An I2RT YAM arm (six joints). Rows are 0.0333 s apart.
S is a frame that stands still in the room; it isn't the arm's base.
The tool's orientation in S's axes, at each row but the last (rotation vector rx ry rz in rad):
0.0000 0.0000 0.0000
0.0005 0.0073 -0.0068
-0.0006 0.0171 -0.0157
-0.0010 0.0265 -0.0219
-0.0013 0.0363 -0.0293
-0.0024 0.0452 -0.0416
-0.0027 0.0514 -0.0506
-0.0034 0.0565 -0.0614
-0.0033 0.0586 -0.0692
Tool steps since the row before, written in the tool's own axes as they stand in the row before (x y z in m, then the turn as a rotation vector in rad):
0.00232 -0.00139 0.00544 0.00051 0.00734 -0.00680
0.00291 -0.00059 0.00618 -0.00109 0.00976 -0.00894
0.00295 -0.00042 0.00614 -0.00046 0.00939 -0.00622
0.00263 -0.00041 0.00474 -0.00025 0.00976 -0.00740
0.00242 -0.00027 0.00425 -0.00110 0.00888 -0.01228
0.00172 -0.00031 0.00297 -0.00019 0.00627 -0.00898
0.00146 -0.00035 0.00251 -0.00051 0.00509 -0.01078
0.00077 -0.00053 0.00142 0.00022 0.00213 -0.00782
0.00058 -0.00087 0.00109 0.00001 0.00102 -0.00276
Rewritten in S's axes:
0.00232 -0.00139 0.00544 0.00051 0.00734 -0.00680
0.00295 -0.00061 0.00616 -0.00109 0.00977 -0.00893
0.00305 -0.00046 0.00609 -0.00042 0.00939 -0.00622
0.00275 -0.00046 0.00467 -0.00023 0.00976 -0.00740
0.00256 -0.00034 0.00416 -0.00128 0.00890 -0.01225
0.00184 -0.00038 0.00289 -0.00034 0.00626 -0.00898
0.00157 -0.00042 0.00243 -0.00081 0.00509 -0.01076
0.00082 -0.00057 0.00138 -0.00009 0.00210 -0.00783
0.00058 -0.00091 0.00106 -0.00008 0.00101 -0.00276

